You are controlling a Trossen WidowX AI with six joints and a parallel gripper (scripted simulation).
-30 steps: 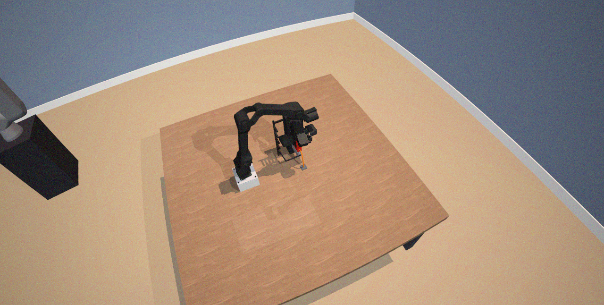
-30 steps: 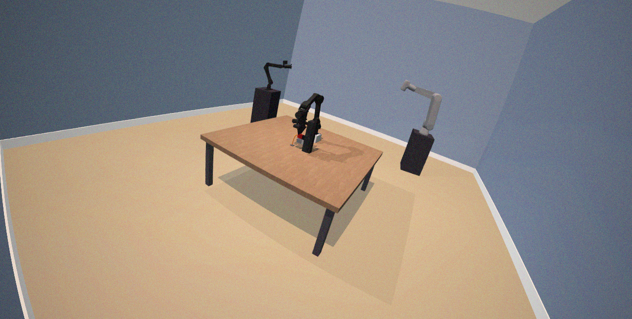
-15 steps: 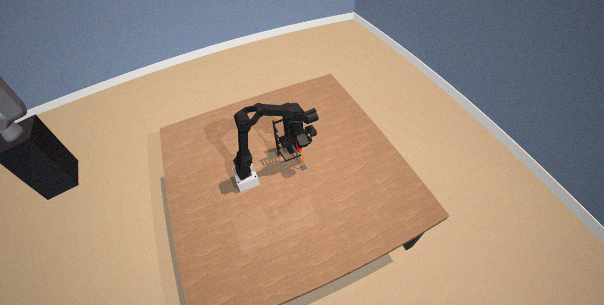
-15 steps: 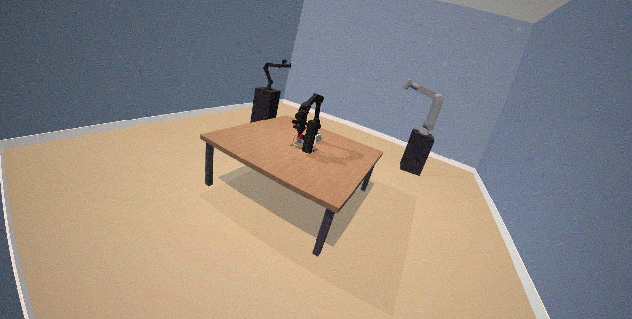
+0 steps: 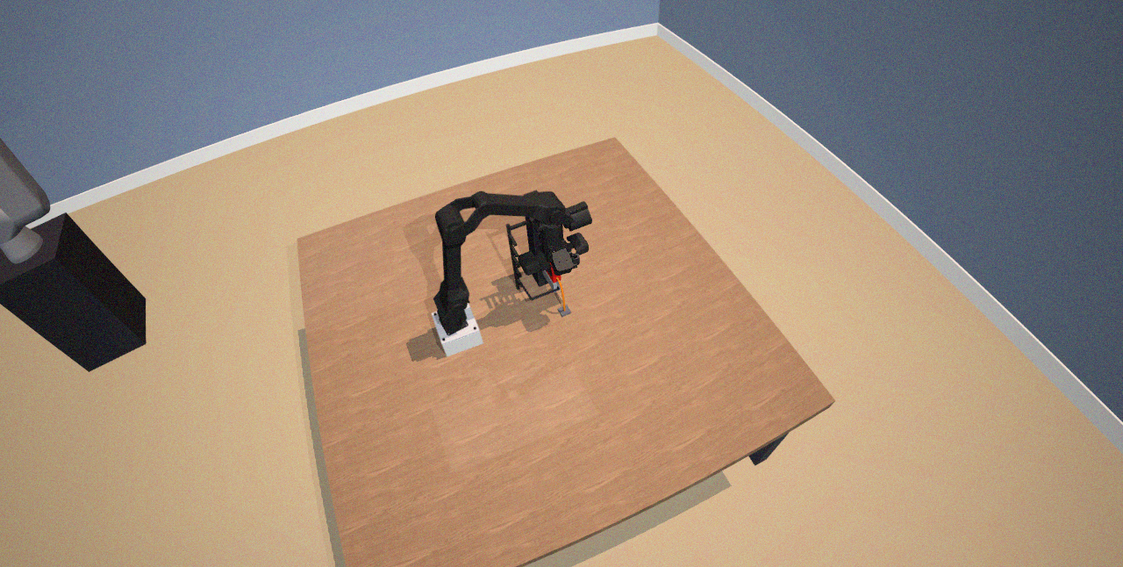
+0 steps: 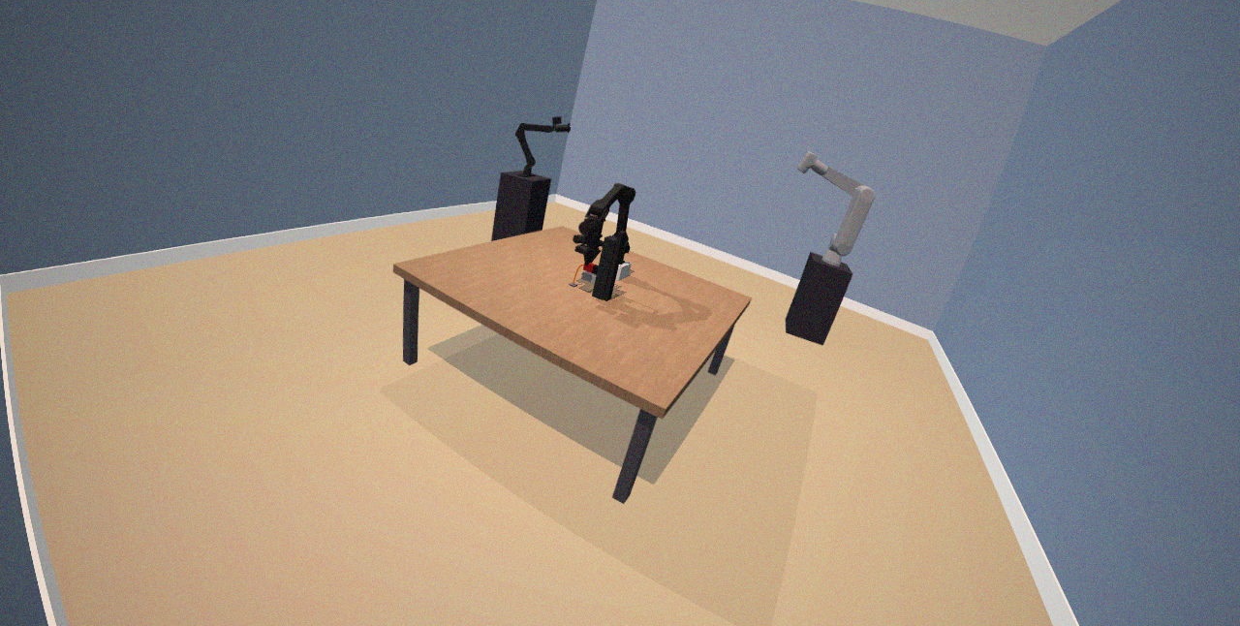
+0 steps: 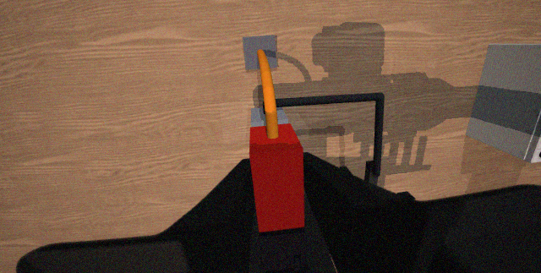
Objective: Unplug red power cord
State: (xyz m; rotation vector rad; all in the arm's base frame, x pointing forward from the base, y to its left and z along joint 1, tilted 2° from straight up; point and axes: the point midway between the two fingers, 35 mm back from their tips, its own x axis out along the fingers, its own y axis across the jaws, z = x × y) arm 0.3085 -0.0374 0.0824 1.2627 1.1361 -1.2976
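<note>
Right now my gripper tip is 30 mm to the right of the red plug.
</note>
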